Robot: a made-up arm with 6 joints. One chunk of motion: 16 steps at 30 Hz.
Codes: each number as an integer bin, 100 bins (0 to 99) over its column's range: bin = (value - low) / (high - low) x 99, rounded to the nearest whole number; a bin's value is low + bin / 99 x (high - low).
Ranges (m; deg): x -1.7..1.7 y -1.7..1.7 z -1.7..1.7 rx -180..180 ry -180..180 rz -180..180
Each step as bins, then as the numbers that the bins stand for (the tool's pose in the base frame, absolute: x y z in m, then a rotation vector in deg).
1 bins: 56 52 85 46 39 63
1 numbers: 0.2232 0.0859 1.2192 -12.73 -38.18 49.09
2 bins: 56 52 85 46 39 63
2 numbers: 0.2232 0.0859 1.2192 -12.73 -38.18 49.09
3 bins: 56 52 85 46 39 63
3 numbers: 0.2232 0.0859 1.2192 -12.73 -38.18 49.09
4 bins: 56 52 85 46 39 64
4 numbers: 0.2232 0.0859 1.2192 -12.73 -38.18 52.73
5 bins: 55 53 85 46 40 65
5 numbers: 0.1889 0.1202 1.2192 -12.73 -34.55 56.36
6 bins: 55 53 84 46 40 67
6 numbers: 0.1889 0.1202 1.1848 -12.73 -34.55 63.64
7 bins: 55 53 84 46 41 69
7 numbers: 0.1889 0.1202 1.1848 -12.73 -30.91 70.91
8 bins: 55 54 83 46 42 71
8 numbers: 0.1889 0.1545 1.1505 -12.73 -27.27 78.18
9 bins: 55 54 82 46 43 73
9 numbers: 0.1889 0.1545 1.1162 -12.73 -23.64 85.45
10 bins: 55 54 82 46 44 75
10 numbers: 0.1889 0.1545 1.1162 -12.73 -20.00 92.73
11 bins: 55 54 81 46 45 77
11 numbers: 0.1889 0.1545 1.0818 -12.73 -16.36 100.00
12 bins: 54 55 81 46 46 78
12 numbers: 0.1545 0.1889 1.0818 -12.73 -12.73 103.64
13 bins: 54 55 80 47 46 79
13 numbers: 0.1545 0.1889 1.0475 -9.09 -12.73 107.27
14 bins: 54 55 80 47 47 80
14 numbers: 0.1545 0.1889 1.0475 -9.09 -9.09 110.91
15 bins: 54 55 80 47 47 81
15 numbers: 0.1545 0.1889 1.0475 -9.09 -9.09 114.55
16 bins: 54 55 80 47 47 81
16 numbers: 0.1545 0.1889 1.0475 -9.09 -9.09 114.55
